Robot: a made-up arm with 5 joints.
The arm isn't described. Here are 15 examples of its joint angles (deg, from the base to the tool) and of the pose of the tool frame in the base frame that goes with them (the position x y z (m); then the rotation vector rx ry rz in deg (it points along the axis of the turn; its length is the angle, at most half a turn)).
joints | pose
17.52 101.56 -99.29 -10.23 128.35 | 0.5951 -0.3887 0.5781 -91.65 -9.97 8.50
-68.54 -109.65 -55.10 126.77 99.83 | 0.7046 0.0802 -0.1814 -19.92 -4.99 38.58
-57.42 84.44 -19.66 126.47 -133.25 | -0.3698 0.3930 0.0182 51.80 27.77 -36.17
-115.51 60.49 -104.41 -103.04 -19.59 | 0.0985 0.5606 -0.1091 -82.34 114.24 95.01
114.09 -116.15 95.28 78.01 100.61 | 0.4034 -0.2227 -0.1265 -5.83 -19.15 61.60
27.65 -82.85 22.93 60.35 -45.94 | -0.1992 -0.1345 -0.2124 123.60 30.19 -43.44
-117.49 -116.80 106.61 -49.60 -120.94 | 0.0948 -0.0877 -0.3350 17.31 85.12 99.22
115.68 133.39 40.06 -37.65 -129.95 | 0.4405 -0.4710 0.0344 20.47 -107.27 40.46
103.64 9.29 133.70 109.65 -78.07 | -0.1648 -0.3583 -0.3914 35.67 -100.26 -40.48
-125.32 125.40 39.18 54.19 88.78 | -0.2737 -0.2427 0.4159 -63.88 102.08 -34.96
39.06 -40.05 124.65 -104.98 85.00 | -0.0372 0.0744 0.2868 -93.78 -110.72 82.06
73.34 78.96 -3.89 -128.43 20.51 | 0.3794 -0.4554 -0.1087 25.07 59.84 37.74
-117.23 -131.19 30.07 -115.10 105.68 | 0.3298 0.5770 -0.0371 -157.12 14.58 73.80
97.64 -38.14 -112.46 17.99 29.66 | -0.5231 -0.4795 -0.2648 71.81 44.89 -59.94
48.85 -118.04 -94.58 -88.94 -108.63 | 0.6892 -0.3070 0.1195 -36.30 -21.21 126.62
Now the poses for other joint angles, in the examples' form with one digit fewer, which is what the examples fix.
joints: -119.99 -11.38 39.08 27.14 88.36
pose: 0.501 0.429 0.225 98.7 -65.8 32.2
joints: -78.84 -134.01 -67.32 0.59 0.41
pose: -0.133 0.579 -0.350 -78.2 -113.3 -103.5
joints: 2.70 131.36 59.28 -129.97 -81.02
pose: 0.214 0.199 -0.317 95.7 -43.8 -9.1
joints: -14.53 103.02 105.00 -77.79 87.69
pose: -0.132 0.261 -0.019 -1.2 -0.9 -150.8
